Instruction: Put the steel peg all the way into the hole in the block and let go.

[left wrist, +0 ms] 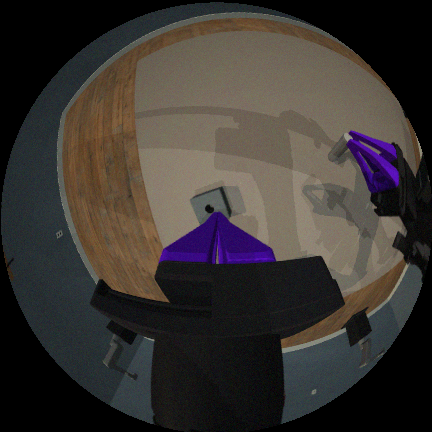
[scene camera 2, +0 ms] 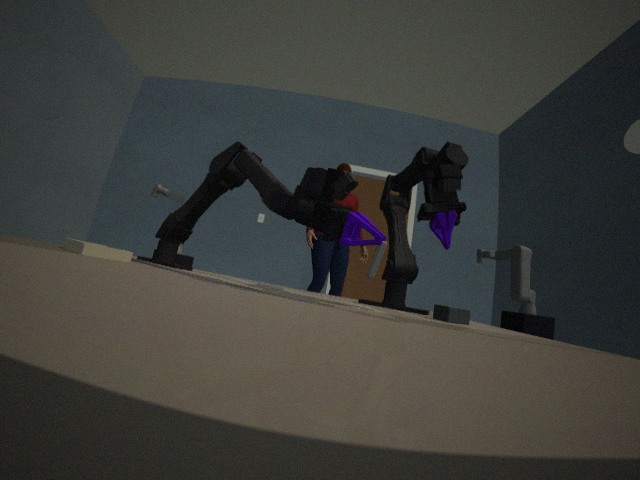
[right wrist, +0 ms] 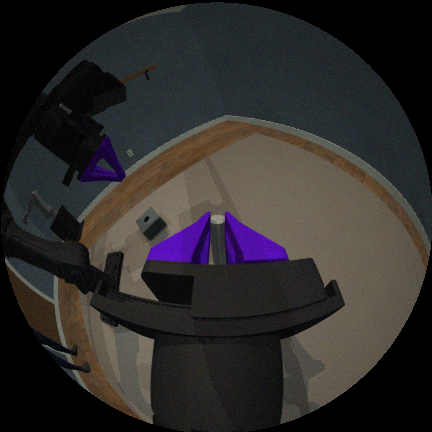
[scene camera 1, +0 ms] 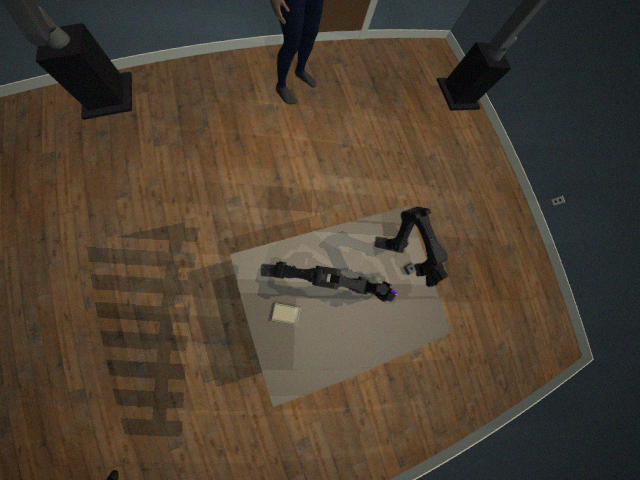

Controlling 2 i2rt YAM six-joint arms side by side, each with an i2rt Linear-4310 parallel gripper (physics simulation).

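Places are measured from the left arm's base along level axes (x up, y ahead, z left), in millimetres.
Where they show: left gripper, fingertip midpoint: (left wrist: 216, 217) (scene camera 2: 447, 248) (right wrist: 123, 178) (scene camera 1: 418, 273); right gripper, fingertip midpoint: (left wrist: 348, 136) (scene camera 2: 384, 241) (right wrist: 217, 217) (scene camera 1: 396, 294); left arm's base at its link origin: (scene camera 2: 393, 308) (right wrist: 110, 287) (scene camera 1: 389, 244); right arm's base at its link origin: (left wrist: 398, 241) (scene camera 2: 163, 264) (scene camera 1: 278, 271).
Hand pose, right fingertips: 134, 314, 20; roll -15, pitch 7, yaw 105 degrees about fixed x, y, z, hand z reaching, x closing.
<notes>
Each offset is from my right fingertips to the top centre of the thing, as dx, dy, dz. Level surfaces: height alone.
The grey block @[-101, -183, +135] (scene camera 1: 409, 268) (scene camera 2: 451, 314) (left wrist: 207, 202) (right wrist: 150, 225) stands on the table, with its dark round hole facing up. The steel peg @[+4, -9, -12] (scene camera 2: 377, 259) (left wrist: 340, 147) (right wrist: 218, 240) is a grey cylinder. My right gripper (scene camera 2: 384, 240) (left wrist: 347, 136) (right wrist: 217, 217) is shut on the peg at its upper end and holds it tilted in the air, apart from the block and to its left in scene camera 2. My left gripper (scene camera 2: 447, 248) (left wrist: 216, 217) (right wrist: 123, 177) is shut with its fingertips together and empty, raised above the block. In scene camera 1 the peg cannot be made out.
A pale yellow shallow box @[-109, +219, -590] (scene camera 1: 285, 313) (scene camera 2: 98, 250) lies on the table @[dx -135] (scene camera 1: 351, 351) near the right arm's base. The two arms reach toward the same area around the block. A person (scene camera 1: 297, 46) (scene camera 2: 336, 258) stands on the floor beyond the table.
</notes>
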